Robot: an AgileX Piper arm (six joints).
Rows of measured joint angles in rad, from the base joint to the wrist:
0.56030, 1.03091, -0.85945, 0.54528, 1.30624, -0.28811
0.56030, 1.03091, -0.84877, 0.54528, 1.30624, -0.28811
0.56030, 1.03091, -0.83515, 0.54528, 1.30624, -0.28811
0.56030, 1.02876, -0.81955, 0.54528, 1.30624, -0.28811
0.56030, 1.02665, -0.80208, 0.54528, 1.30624, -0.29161
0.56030, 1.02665, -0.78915, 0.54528, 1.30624, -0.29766
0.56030, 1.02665, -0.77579, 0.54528, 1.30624, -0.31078
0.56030, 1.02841, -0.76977, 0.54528, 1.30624, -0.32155
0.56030, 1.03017, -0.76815, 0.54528, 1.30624, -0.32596
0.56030, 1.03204, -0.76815, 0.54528, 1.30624, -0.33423
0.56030, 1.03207, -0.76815, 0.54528, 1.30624, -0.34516
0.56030, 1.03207, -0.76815, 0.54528, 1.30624, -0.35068
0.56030, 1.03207, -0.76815, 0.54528, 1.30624, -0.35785
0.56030, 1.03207, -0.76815, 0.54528, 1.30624, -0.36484
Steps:
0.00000, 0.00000, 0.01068, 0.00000, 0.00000, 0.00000
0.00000, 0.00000, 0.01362, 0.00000, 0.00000, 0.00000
0.00000, -0.00215, 0.01560, 0.00000, 0.00000, 0.00000
0.00000, -0.00211, 0.01747, 0.00000, 0.00000, -0.00350
0.00000, 0.00000, 0.01293, 0.00000, 0.00000, -0.00605
0.00000, 0.00000, 0.01336, 0.00000, 0.00000, -0.01312
0.00000, 0.00176, 0.00602, 0.00000, 0.00000, -0.01077
0.00000, 0.00176, 0.00162, 0.00000, 0.00000, -0.00441
0.00000, 0.00187, 0.00000, 0.00000, 0.00000, -0.00827
0.00000, 0.00003, 0.00000, 0.00000, 0.00000, -0.01093
0.00000, 0.00000, 0.00000, 0.00000, 0.00000, -0.00552
0.00000, 0.00000, 0.00000, 0.00000, 0.00000, -0.00717
0.00000, 0.00000, 0.00000, 0.00000, 0.00000, -0.00699

